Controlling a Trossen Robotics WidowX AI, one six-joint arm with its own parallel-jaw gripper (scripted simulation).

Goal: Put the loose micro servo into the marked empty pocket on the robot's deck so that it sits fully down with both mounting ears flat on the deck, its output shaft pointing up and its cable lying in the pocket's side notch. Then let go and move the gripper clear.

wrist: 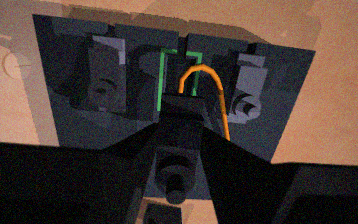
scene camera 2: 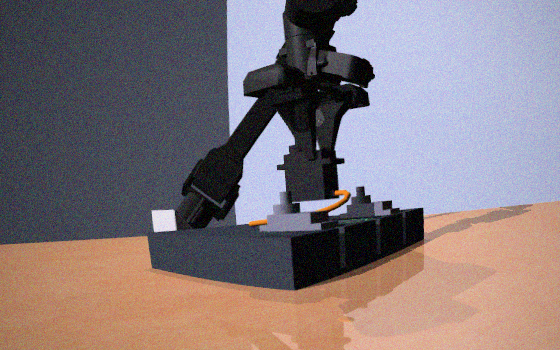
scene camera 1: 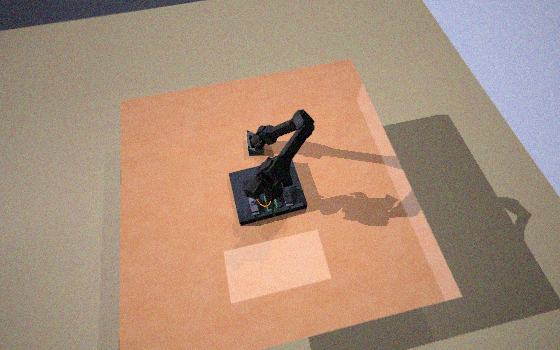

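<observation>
There's a micro servo (scene camera 2: 308, 180) (wrist: 180, 127) to see, and the gripper (scene camera 2: 319, 159) (wrist: 179, 130) is there as well.
</observation>
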